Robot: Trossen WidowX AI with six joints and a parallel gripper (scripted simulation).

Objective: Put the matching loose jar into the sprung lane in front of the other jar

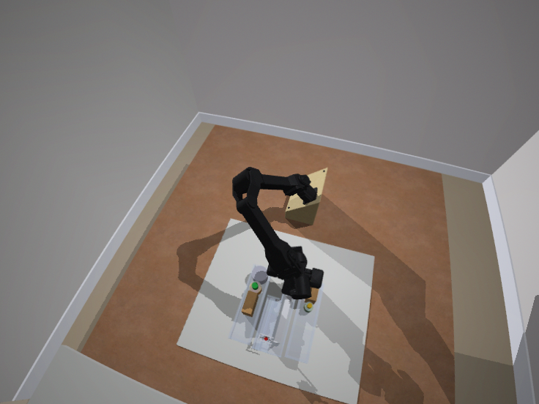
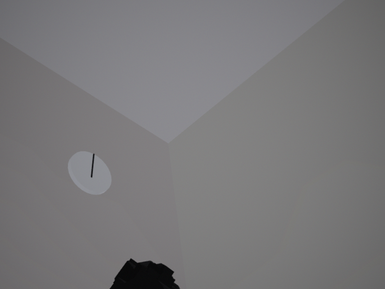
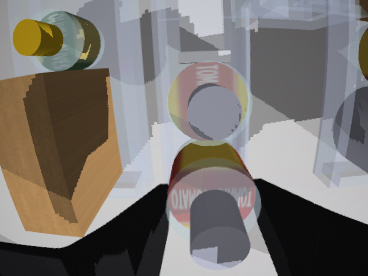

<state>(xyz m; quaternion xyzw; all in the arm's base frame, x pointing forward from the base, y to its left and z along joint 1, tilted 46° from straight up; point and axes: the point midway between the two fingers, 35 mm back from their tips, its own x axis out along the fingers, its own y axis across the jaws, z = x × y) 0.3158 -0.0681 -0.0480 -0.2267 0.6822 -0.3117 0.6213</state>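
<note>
Now: the grey disc 130 mm to the right of my gripper tip and 30 mm below it. Also, from my gripper tip: clear lane fixture: 140 mm ahead, 40 mm to the right, 40 mm below; red mark: 220 mm ahead, 60 mm to the right, 10 mm above.
</note>
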